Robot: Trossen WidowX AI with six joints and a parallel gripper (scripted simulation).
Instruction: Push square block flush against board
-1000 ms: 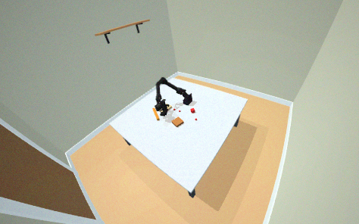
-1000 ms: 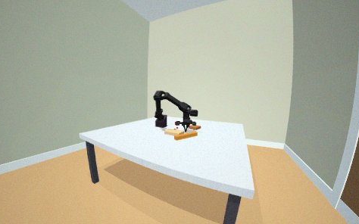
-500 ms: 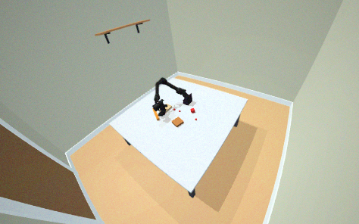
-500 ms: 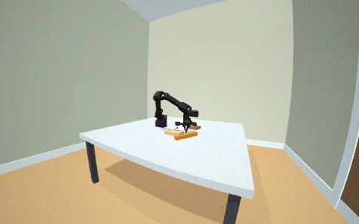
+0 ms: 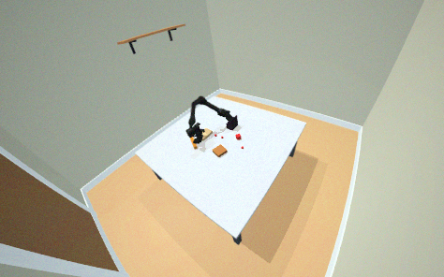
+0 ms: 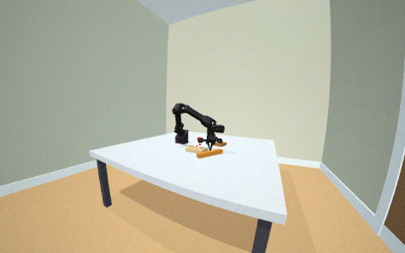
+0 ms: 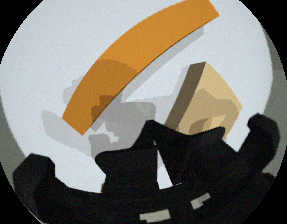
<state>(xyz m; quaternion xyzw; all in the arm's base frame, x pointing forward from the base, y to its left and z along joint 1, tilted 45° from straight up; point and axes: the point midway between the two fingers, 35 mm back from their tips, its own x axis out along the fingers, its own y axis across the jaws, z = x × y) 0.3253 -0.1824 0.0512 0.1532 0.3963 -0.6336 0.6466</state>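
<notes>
The brown square block is 3 cm ahead of my gripper tip, 24 cm to the left of it and 1 cm above it. From my gripper tip the other things lie so: long orange board 3 cm ahead, 8 cm to the right, 1 cm above; then pale tan block 10 cm behind, 3 cm to the right, 1 cm above.
</notes>
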